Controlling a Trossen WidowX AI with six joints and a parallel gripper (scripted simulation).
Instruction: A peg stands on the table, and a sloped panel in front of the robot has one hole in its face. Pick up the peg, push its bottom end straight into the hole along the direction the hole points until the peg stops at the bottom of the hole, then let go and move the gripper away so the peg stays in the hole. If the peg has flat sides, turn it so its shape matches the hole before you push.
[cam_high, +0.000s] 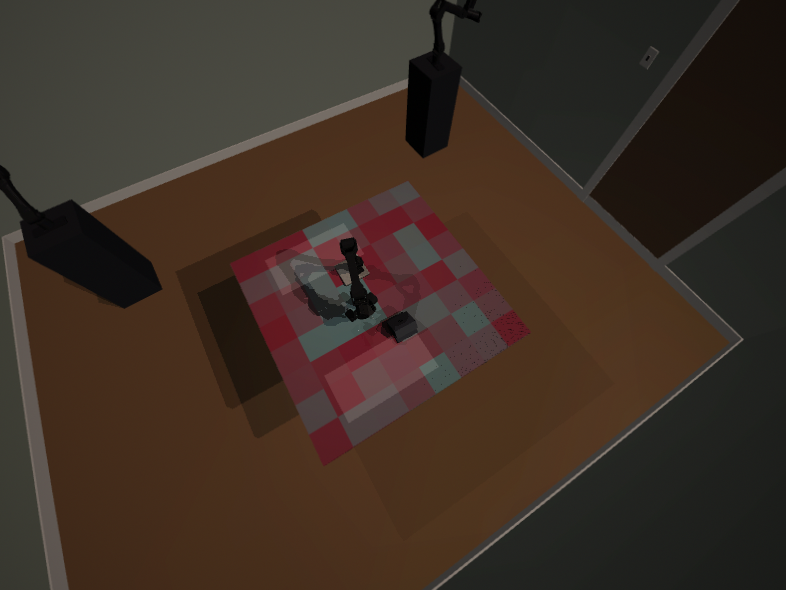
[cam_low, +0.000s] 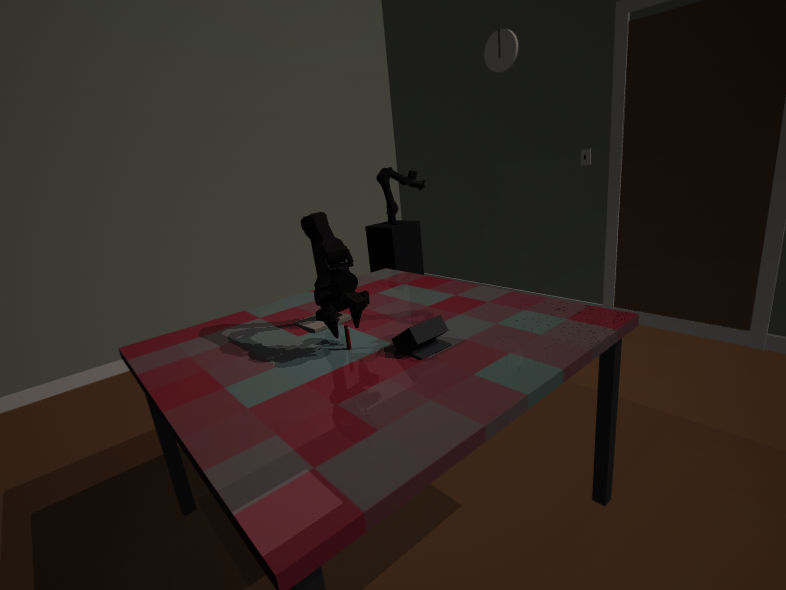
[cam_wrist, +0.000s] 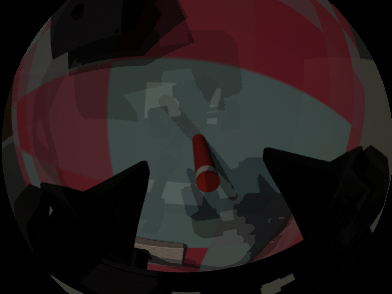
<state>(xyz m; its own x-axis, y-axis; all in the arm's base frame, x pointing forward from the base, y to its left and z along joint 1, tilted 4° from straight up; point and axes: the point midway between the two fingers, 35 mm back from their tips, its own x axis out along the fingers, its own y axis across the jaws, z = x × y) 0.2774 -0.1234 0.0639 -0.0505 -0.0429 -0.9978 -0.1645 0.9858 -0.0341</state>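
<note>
The red peg lies right at my gripper tip. The rest, counted from my gripper tip: dark sloped panel (17 cm ahead, 15 cm to the left, 2 cm below).
</note>
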